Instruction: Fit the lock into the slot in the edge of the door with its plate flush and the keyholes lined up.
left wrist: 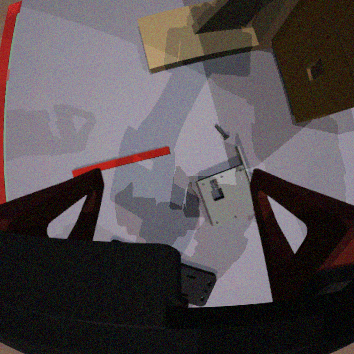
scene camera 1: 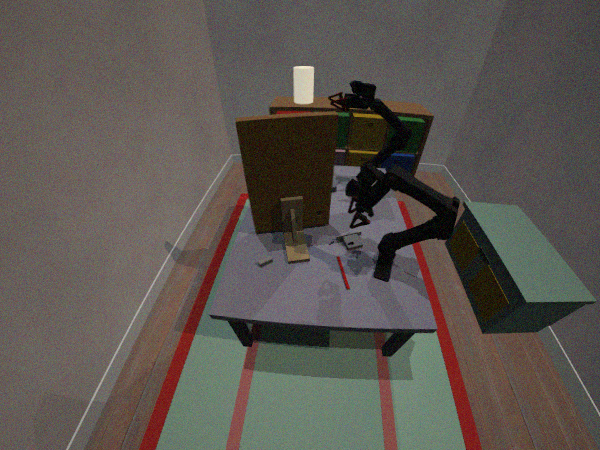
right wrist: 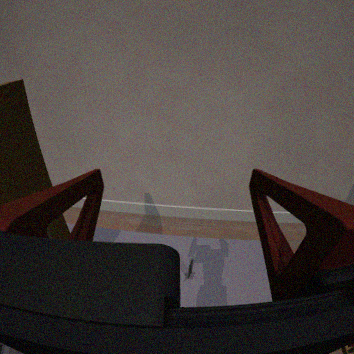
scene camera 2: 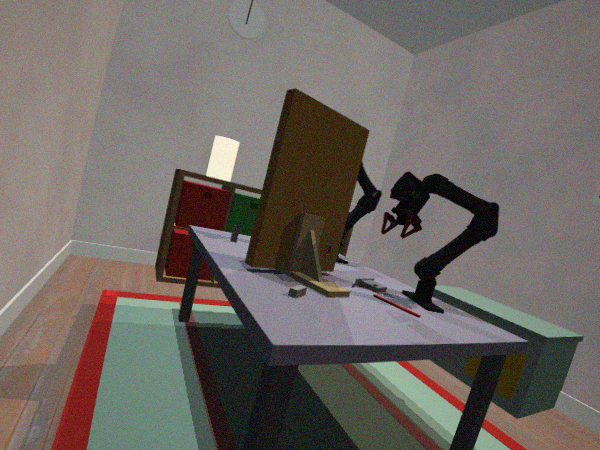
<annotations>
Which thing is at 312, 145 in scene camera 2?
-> A brown door.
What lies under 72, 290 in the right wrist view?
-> My right gripper.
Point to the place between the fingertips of my left gripper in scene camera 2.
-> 391, 235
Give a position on a brown door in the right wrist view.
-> At 31, 175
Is my right gripper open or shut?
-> Open.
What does my right gripper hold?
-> Nothing.
</annotations>
